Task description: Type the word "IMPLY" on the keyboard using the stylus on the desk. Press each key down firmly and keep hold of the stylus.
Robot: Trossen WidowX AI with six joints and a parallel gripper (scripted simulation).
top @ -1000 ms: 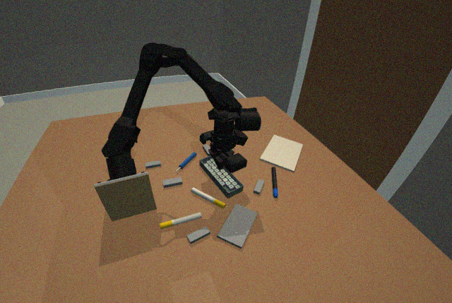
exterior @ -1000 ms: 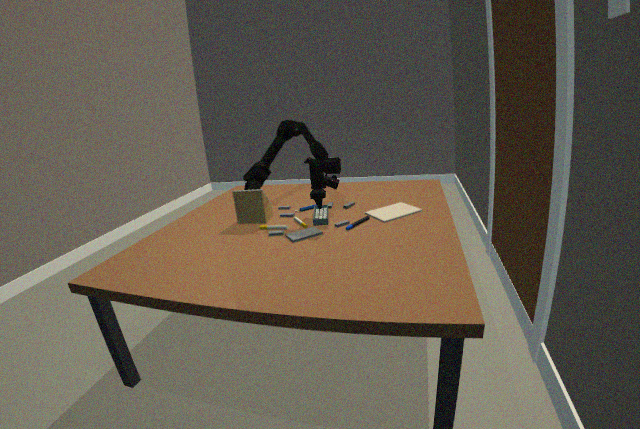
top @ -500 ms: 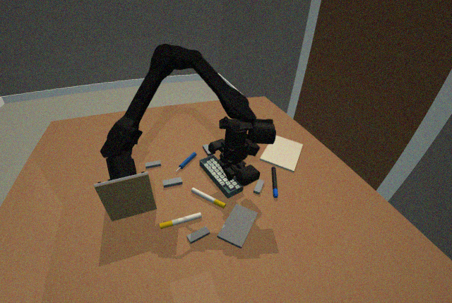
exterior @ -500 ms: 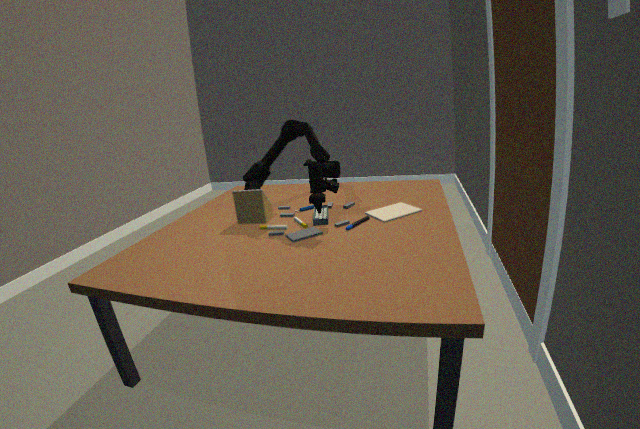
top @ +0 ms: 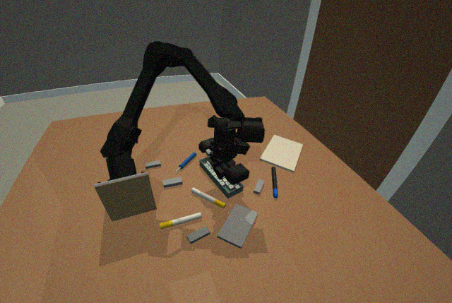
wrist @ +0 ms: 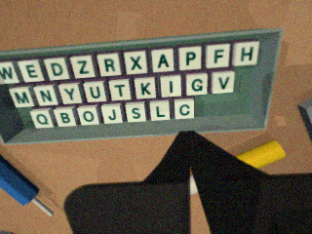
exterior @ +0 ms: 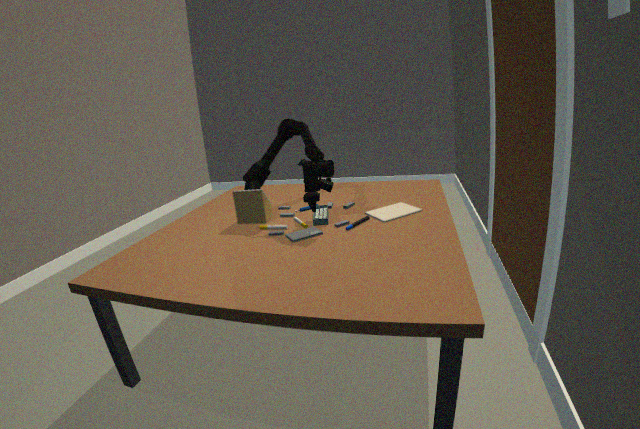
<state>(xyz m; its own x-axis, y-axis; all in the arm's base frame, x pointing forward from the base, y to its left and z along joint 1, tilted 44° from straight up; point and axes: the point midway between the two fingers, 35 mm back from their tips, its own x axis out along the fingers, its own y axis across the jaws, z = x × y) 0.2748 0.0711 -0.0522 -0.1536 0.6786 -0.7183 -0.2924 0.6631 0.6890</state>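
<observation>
The blue stylus is 10 cm behind my gripper tip, 13 cm to the left of it and 3 cm below it. The rest, counted from my gripper tip: grey slab: 1 cm ahead, 16 cm to the right, 4 cm below; white stylus tip: 13 cm behind, 10 cm to the left, 3 cm below; cream pad: 32 cm ahead, 12 cm to the left, 4 cm below.
</observation>
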